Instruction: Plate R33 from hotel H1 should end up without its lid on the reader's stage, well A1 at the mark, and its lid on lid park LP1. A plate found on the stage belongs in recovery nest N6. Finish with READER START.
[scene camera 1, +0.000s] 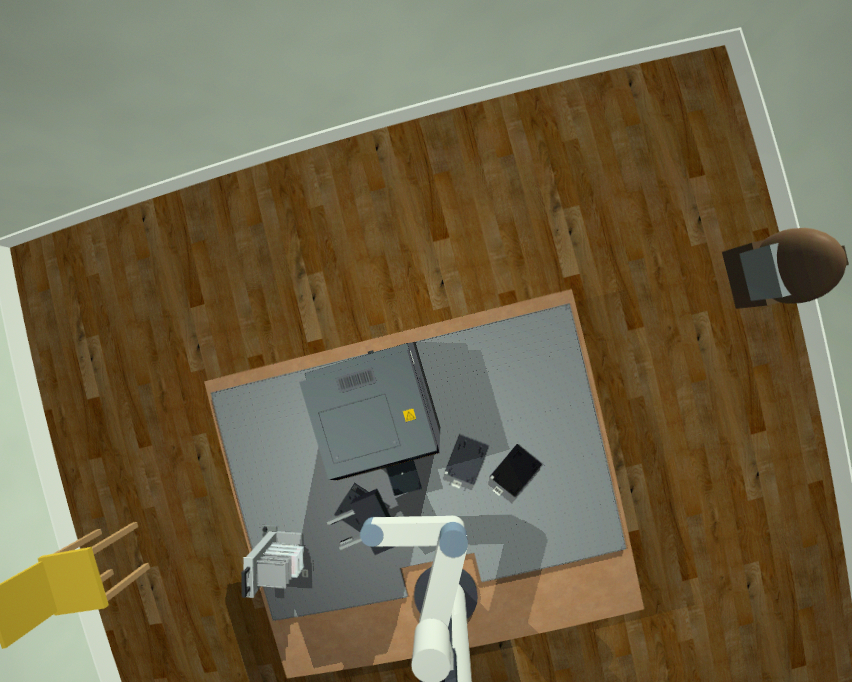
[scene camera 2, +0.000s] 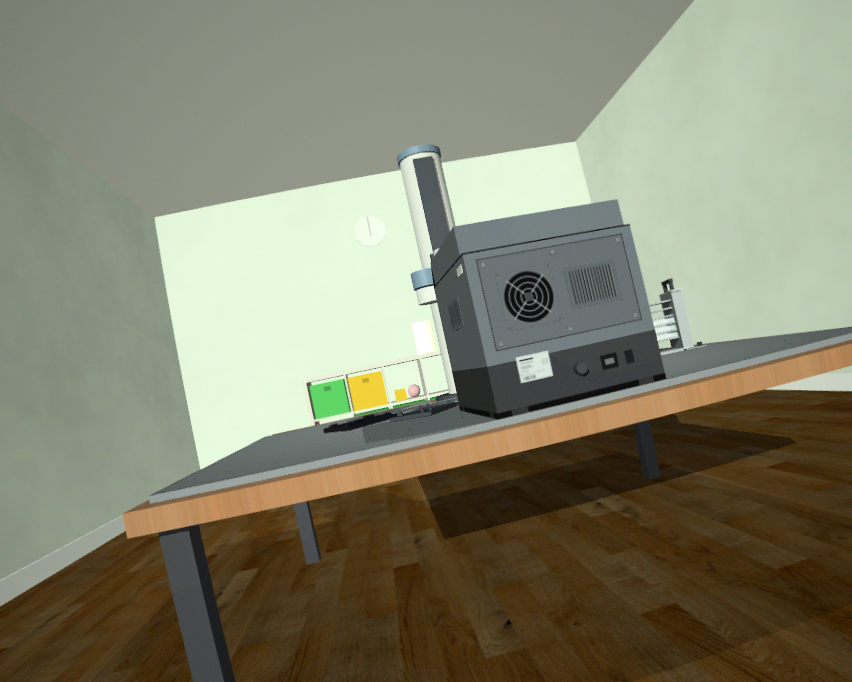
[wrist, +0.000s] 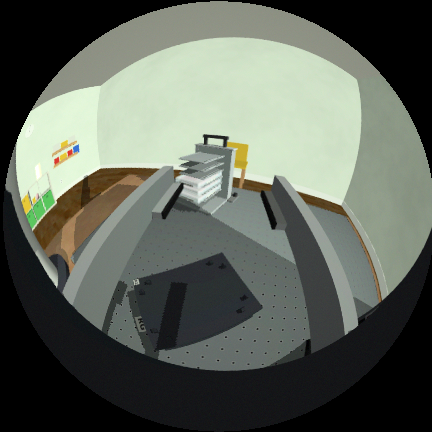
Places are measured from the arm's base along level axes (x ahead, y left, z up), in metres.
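Pixels of known places: gripper, fingertip midpoint: (scene camera 1: 334, 534) (wrist: 222, 178).
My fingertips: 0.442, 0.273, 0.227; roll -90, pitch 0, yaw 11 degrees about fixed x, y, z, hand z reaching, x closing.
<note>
Behind a point stands the place of what it marks, as x, y, z.
My gripper (scene camera 1: 335, 534) @[0.442, 0.273, 0.227] (wrist: 222, 178) @[0.442, 0.273, 0.227] is open and empty; in the wrist view its two fingers stand wide apart. It faces the hotel (scene camera 1: 257, 561) @[0.371, 0.603, 0.172] (scene camera 2: 680, 320) @[0.397, 0.608, 0.103] (wrist: 229, 175) @[0.396, 0.603, 0.107], some way off. White plates (wrist: 202, 187) @[0.339, 0.508, 0.095] lie stacked on the hotel's lower shelves, under bare grey shelves; their names cannot be read. A dark nest (wrist: 200, 305) @[0.438, 0.219, 0.073] marked RG lies below the fingers with no plate on it. The reader (scene camera 1: 369, 419) @[0.814, 0.025, 0.361] (scene camera 2: 547, 298) @[0.995, 0.008, 0.200] stands at the back. Its dark stage (scene camera 1: 403, 477) @[0.549, 0.019, 0.138] sticks out in front; I can make out no plate on it.
Two dark nests (scene camera 1: 465, 462) @[0.510, -0.201, 0.023] (scene camera 1: 515, 470) @[0.437, -0.377, 0.025] with small white tags lie right of the stage; their names are unreadable. The arm (scene camera 1: 412, 531) @[0.459, -0.009, 0.338] reaches left across the bench. The bench's wooden rim (scene camera 1: 284, 369) @[1.018, 0.405, 0.000] shows. A yellow chair (scene camera 1: 71, 579) (wrist: 240, 154) stands beyond the hotel.
</note>
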